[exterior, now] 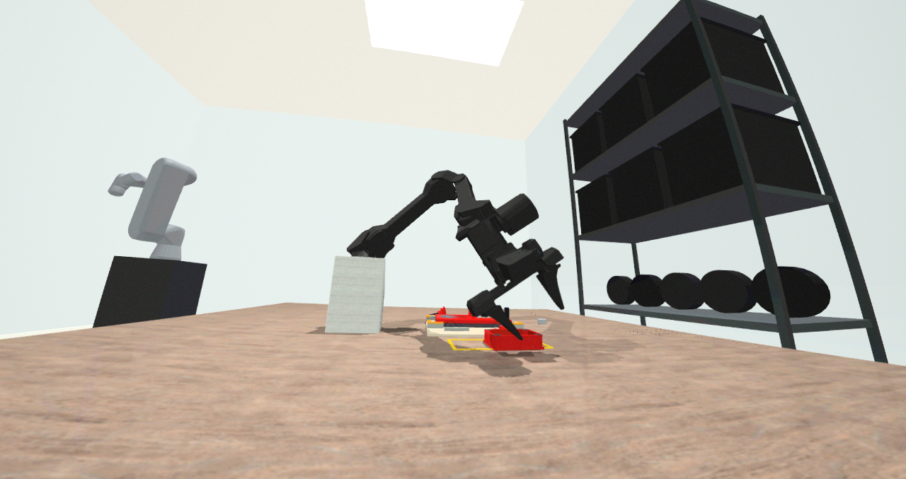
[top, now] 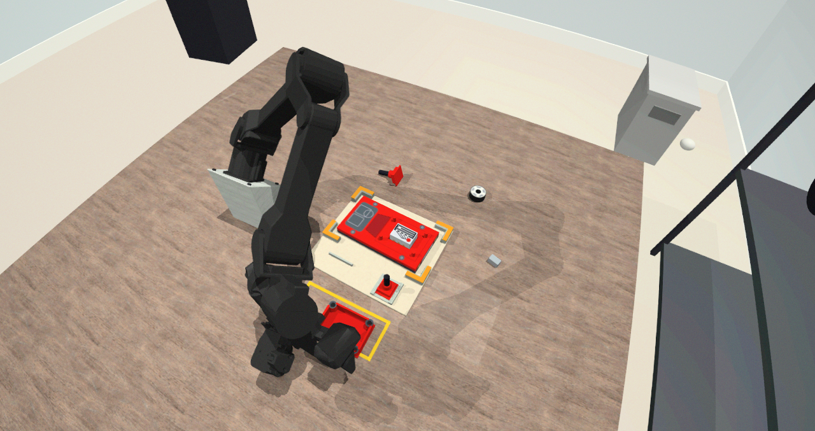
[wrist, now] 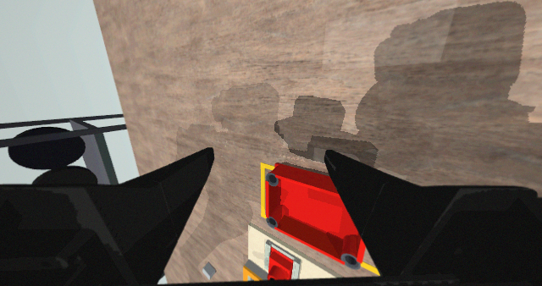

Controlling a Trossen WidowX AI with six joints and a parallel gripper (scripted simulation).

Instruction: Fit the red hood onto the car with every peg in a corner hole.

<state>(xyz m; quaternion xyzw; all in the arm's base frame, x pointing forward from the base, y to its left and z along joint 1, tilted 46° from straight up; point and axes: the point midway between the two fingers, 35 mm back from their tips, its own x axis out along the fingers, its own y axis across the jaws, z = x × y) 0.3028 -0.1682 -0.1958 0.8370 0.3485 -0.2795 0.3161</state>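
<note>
My gripper tip is now 20 mm past the red hood, 70 mm to the right of it and 40 mm above it. From my gripper tip the other things lie so: grey engine block 30 mm ahead, 300 mm to the left, 20 mm below; black-and-white wheel 160 mm ahead, 490 mm to the left, 40 mm below.
</note>
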